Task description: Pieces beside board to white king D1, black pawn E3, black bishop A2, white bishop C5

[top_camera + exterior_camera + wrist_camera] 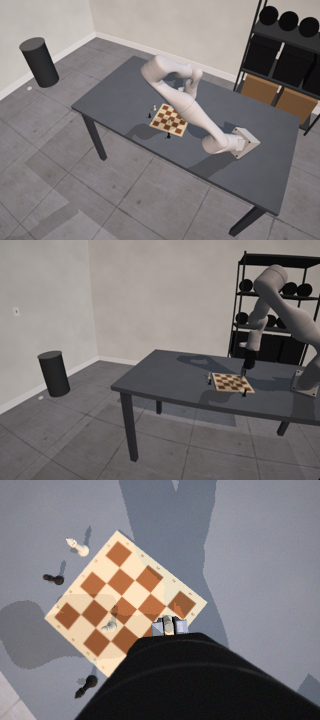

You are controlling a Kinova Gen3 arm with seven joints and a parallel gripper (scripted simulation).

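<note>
Right now my hand is 2 cm above the white king. Also, from my hand: chessboard (6 cm to the left, 6 cm ahead, 5 cm below); then white bishop (20 cm ahead, 7 cm to the left, 3 cm below); then black bishop (18 cm to the left, 3 cm below, 2 cm behind).
</note>
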